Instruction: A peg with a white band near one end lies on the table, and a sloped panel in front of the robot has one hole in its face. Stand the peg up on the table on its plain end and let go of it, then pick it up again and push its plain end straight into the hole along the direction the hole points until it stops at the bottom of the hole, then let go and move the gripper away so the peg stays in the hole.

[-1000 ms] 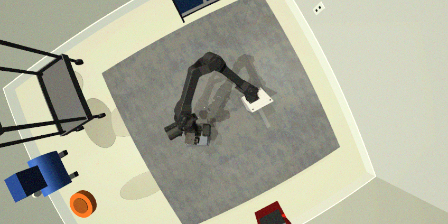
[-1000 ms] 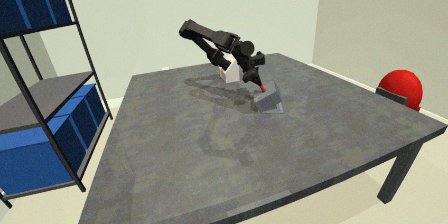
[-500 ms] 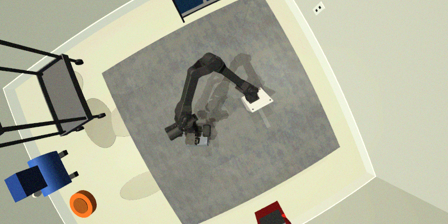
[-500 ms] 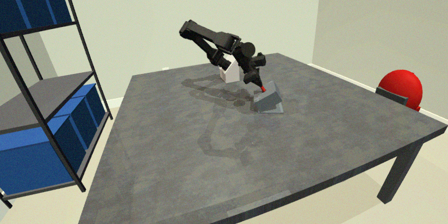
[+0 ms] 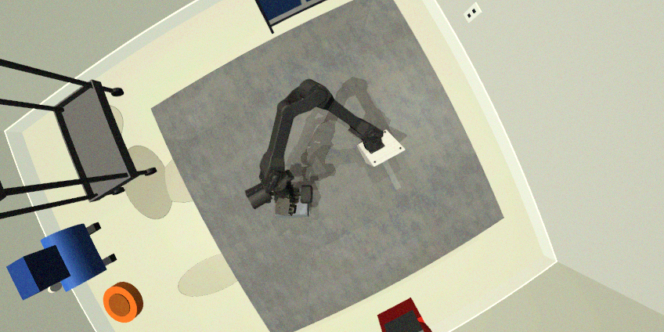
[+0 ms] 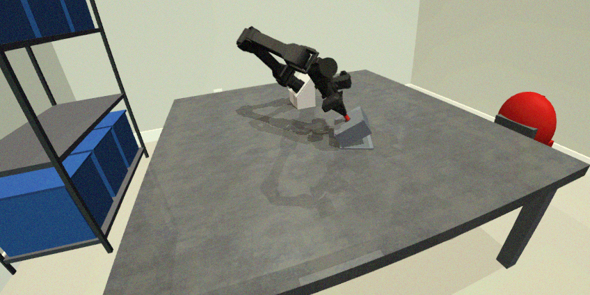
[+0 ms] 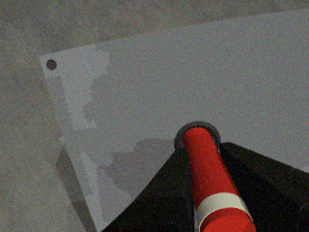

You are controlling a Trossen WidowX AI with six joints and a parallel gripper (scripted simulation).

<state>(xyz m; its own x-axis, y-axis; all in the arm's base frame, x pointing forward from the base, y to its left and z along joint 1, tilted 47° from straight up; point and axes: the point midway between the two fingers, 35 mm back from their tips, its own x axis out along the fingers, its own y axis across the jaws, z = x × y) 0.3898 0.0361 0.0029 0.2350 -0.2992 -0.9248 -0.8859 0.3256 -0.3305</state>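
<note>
Now: the grey sloped panel 1 cm ahead of my gripper tip, 2 cm to the left of it and 4 cm below it. From my gripper tip the other things lie so: red peg: 1 cm to the right, 1 cm above.
</note>
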